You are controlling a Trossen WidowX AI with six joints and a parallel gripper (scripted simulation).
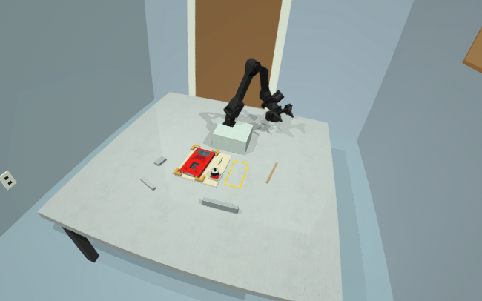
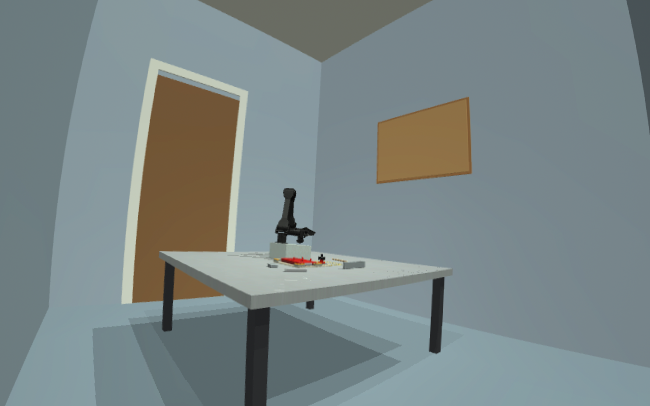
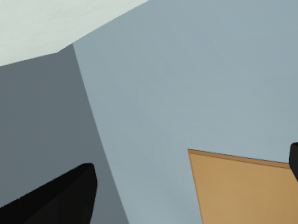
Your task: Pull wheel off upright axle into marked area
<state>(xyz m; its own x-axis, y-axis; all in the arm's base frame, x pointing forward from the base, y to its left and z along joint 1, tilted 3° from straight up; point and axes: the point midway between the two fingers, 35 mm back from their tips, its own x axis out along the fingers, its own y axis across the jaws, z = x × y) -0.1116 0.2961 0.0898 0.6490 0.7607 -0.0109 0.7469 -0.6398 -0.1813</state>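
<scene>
My gripper tip is 450 mm short of the wheel, 260 mm to the left of it and 130 mm above it. From my gripper tip the other things lie so: upright axle: 450 mm ahead, 260 mm to the right, 130 mm below.
</scene>
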